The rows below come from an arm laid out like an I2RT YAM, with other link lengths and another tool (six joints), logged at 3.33 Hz.
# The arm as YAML. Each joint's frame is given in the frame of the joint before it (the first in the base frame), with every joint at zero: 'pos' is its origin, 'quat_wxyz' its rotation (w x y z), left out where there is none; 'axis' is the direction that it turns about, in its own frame. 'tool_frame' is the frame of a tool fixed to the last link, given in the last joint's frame.
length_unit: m
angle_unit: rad
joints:
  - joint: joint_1
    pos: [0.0, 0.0, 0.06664]
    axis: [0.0, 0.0, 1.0]
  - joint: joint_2
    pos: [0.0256, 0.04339, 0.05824]
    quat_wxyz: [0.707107, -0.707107, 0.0, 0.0]
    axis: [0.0, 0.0, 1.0]
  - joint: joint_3
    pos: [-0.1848, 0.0, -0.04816]
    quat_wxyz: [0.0, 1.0, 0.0, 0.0]
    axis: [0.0, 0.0, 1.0]
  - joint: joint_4
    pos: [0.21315, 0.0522, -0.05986]
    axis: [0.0, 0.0, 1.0]
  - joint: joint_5
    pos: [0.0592, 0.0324, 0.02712]
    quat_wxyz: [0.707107, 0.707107, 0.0, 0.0]
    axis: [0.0, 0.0, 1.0]
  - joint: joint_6
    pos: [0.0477, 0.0, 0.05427]
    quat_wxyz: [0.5, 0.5, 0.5, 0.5]
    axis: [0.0, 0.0, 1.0]
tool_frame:
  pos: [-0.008, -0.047, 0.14]
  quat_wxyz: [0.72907, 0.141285, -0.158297, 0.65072]
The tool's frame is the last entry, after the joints.
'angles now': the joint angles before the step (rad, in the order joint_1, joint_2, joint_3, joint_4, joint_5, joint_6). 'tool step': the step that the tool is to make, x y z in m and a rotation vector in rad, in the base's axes. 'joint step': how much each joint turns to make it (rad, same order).
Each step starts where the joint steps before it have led.
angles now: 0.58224 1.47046 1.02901 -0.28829 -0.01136 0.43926
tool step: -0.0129 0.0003 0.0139 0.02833 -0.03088 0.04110
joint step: -0.00141 -0.10033 -0.06171 0.00208 -0.03663 -0.02261
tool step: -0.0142 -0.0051 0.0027 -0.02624 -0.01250 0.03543
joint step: -0.00101 -0.08433 -0.05065 -0.04001 -0.00968 -0.04549
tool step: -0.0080 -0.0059 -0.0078 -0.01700 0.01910 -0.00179
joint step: 0.00039 -0.03533 -0.03851 -0.02220 0.00409 -0.00144
